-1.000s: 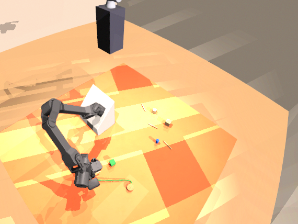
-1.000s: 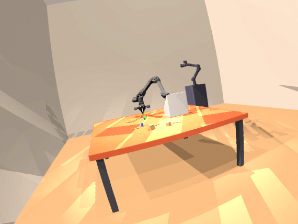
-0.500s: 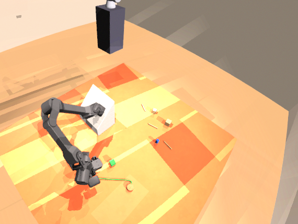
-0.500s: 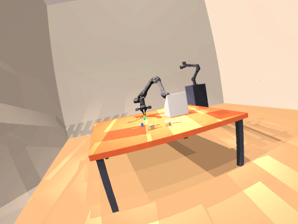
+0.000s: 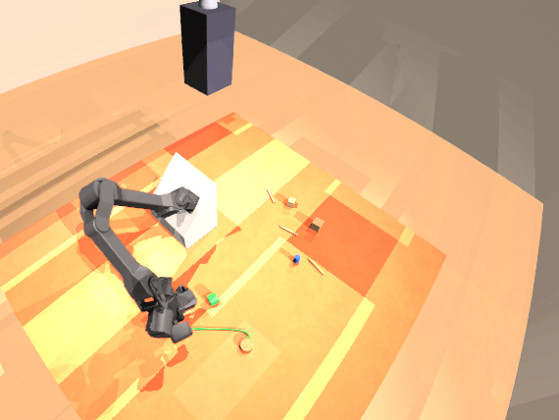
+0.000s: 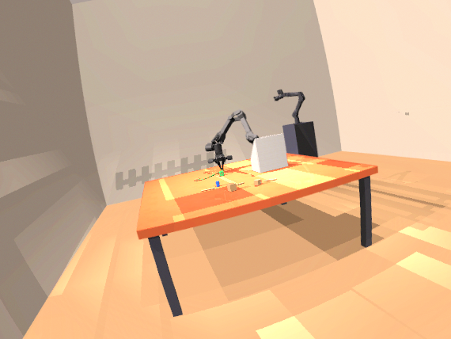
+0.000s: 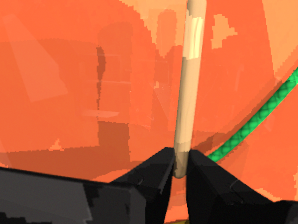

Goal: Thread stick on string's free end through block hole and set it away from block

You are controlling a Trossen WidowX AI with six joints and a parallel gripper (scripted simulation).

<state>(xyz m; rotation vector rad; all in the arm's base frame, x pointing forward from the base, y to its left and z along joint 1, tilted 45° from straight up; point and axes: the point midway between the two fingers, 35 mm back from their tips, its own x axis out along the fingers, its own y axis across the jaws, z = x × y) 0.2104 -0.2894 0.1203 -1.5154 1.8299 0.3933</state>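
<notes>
My gripper tip is 40 mm short of the green block and 130 mm to the right of it. The rest, counted from my gripper tip: yellow cube 20 mm behind, 60 mm to the right; then thin wooden stick 10 mm to the left; then round wooden button 220 mm ahead, 90 mm to the left, 10 mm below.
</notes>
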